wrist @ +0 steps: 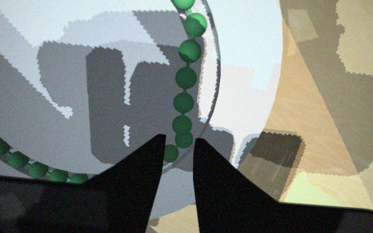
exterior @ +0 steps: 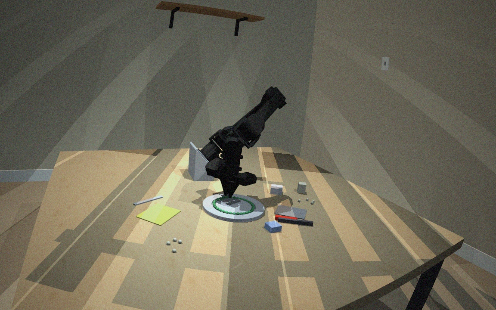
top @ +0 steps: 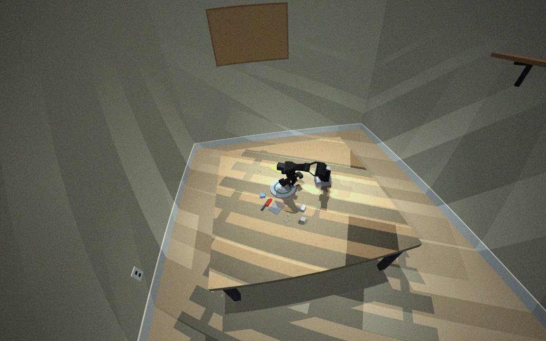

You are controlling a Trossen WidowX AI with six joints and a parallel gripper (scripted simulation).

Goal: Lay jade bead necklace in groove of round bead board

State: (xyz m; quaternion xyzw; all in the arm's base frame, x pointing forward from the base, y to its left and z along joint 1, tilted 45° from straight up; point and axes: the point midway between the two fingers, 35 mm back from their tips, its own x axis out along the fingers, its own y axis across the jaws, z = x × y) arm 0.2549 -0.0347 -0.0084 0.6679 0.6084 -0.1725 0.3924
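Right now my gripper tip is 6 cm short of the round grey bead board, 1 cm to the left of it and 1 cm above it. From my gripper tip the other things lie so: grey plate 16 cm ahead, 15 cm to the left, 1 cm below; blue block 23 cm ahead, 2 cm to the left, 1 cm below; red and black pen 21 cm ahead, 10 cm to the left, 1 cm below.
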